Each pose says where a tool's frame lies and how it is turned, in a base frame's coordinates. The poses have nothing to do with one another.
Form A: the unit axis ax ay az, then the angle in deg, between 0 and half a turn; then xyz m.
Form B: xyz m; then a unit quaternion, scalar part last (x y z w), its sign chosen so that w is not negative. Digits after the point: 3 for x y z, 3 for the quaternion.
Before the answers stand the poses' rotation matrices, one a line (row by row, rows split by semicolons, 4 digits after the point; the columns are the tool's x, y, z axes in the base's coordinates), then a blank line. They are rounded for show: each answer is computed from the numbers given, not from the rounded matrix.
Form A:
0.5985 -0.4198 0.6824 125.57 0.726 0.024 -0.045
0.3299 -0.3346 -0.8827 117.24 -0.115 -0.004 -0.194
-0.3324 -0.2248 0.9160 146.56 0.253 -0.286 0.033
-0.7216 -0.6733 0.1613 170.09 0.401 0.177 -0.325
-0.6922 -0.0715 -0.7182 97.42 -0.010 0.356 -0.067
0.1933 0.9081 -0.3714 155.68 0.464 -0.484 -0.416
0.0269 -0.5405 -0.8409 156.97 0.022 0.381 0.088
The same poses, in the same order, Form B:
-0.0152 -0.9524 0.3045; 0.1577 -0.3030 -0.9399; 0.9874 0.0337 0.1548
-0.2991 0.6239 -0.7220; -0.9457 -0.2945 0.1372; -0.1270 0.7239 0.6781
-0.6318 -0.3677 -0.6824; 0.6418 -0.7418 -0.1946; -0.4346 -0.5609 0.7046
0.0485 0.9366 -0.3469; 0.9922 -0.0852 -0.0914; -0.1152 -0.3398 -0.9334
0.4118 0.7680 0.4904; -0.6563 -0.1234 0.7444; 0.6322 -0.6284 0.4532
-0.8398 0.4885 0.2368; 0.1826 0.6649 -0.7242; -0.5112 -0.5650 -0.6476
-0.9189 0.3011 -0.2549; -0.3569 -0.3593 0.8623; 0.1680 0.8833 0.4376

0.726 0.024 -0.045 0.532 -0.373 0.607 0.457
-0.115 -0.004 -0.194 0.282 -0.286 -0.754 0.521
0.253 -0.286 0.033 -0.318 -0.215 0.877 0.288
0.401 0.177 -0.325 -0.719 -0.671 0.161 0.086
-0.010 0.356 -0.067 -0.520 -0.054 -0.540 0.660
0.464 -0.484 -0.416 0.189 0.888 -0.363 0.211
0.022 0.381 0.088 0.026 -0.530 -0.824 0.200

